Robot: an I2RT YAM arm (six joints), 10 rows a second.
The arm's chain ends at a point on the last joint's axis. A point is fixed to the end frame.
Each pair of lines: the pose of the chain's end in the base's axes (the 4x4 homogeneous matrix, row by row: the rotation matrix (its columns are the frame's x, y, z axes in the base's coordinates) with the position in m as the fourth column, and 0 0 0 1 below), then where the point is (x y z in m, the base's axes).
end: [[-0.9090 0.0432 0.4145 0.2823], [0.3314 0.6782 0.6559 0.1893], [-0.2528 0.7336 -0.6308 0.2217], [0 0 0 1]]
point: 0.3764 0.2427 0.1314
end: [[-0.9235 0.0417 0.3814 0.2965], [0.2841 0.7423 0.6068 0.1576], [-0.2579 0.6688 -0.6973 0.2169], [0 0 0 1]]
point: 0.3869 0.2050 0.1198
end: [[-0.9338 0.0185 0.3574 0.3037], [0.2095 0.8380 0.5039 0.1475], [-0.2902 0.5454 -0.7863 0.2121], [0 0 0 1]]
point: 0.3921 0.1823 0.1080
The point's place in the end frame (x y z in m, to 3 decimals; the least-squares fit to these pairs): -0.045 -0.026 0.131
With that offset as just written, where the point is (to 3 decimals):
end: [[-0.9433 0.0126 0.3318 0.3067], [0.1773 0.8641 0.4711 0.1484], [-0.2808 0.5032 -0.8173 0.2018], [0 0 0 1]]
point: 0.392 0.180 0.094
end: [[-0.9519 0.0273 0.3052 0.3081], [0.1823 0.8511 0.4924 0.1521], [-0.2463 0.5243 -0.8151 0.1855], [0 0 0 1]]
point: 0.390 0.186 0.076
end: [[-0.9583 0.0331 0.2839 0.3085], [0.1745 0.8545 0.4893 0.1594], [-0.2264 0.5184 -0.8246 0.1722], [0 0 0 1]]
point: 0.388 0.193 0.061
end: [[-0.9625 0.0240 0.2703 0.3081], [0.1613 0.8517 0.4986 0.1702], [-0.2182 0.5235 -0.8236 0.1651], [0 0 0 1]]
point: 0.386 0.206 0.053
